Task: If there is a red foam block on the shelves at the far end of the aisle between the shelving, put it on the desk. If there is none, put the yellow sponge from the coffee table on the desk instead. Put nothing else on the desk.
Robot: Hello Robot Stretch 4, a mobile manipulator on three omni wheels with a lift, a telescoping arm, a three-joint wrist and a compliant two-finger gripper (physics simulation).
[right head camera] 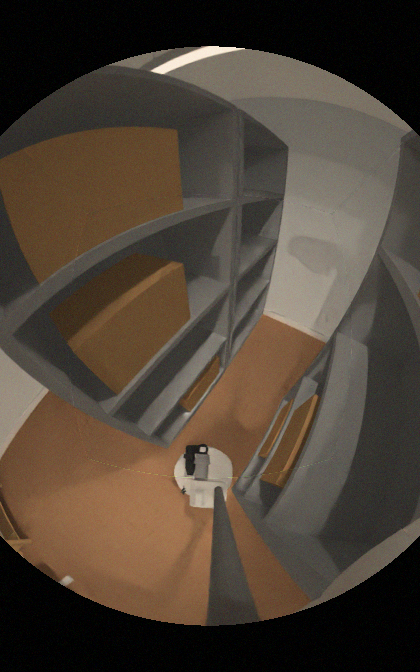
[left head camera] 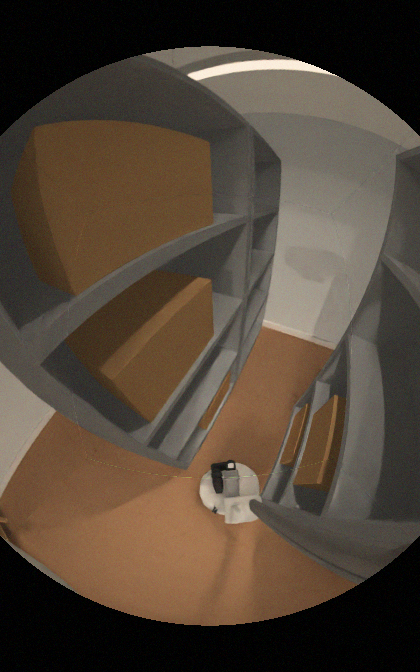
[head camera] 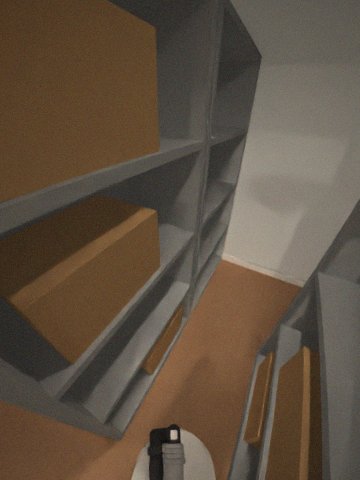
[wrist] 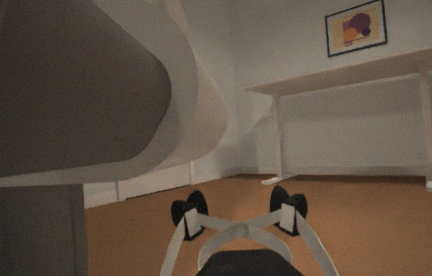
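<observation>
The left shelf unit is grey and runs to the far wall. Its far compartments show at a steep angle, with parts of their insides hidden. The right shelf unit stands across the aisle; its far compartments are mostly hidden. A red foam block does not show in these views, nor does the yellow sponge. The desk is pale and shows from below in the wrist view; its top surface is hidden. My gripper is open and empty, above the floor and away from the desk.
Brown boxes fill near compartments on the left. More boxes sit low on the right. The aisle floor narrows between both units. A wooden furniture edge shows at lower left.
</observation>
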